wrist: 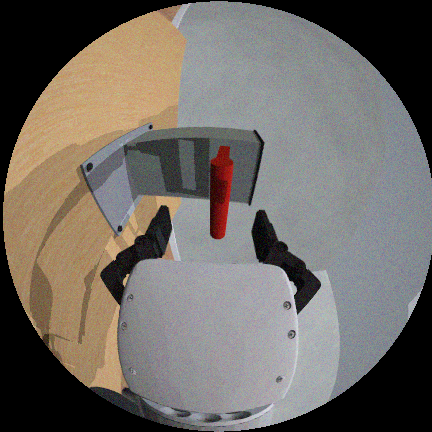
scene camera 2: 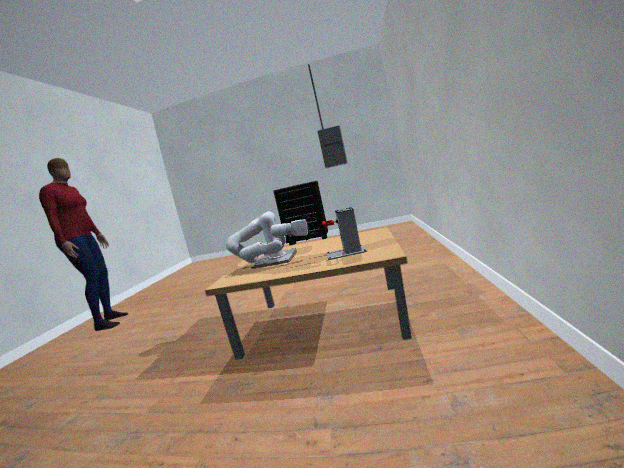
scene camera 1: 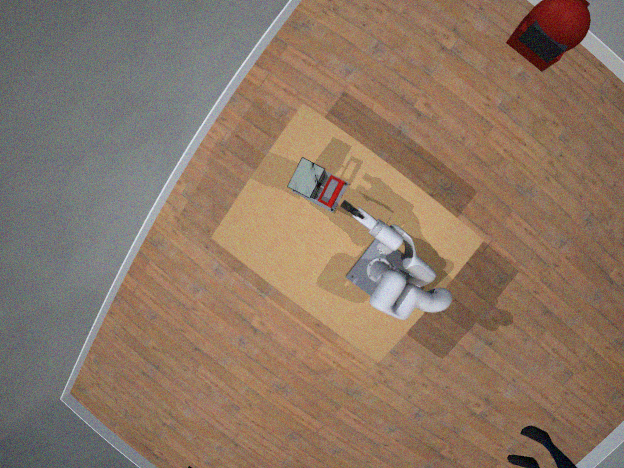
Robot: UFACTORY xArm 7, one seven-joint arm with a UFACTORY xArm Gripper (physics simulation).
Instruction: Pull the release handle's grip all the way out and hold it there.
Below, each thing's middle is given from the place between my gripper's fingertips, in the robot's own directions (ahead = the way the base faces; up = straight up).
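From my hand, the grey base plate [wrist: 106,172] is 200 mm below, 20 mm to the right and 140 mm ahead.
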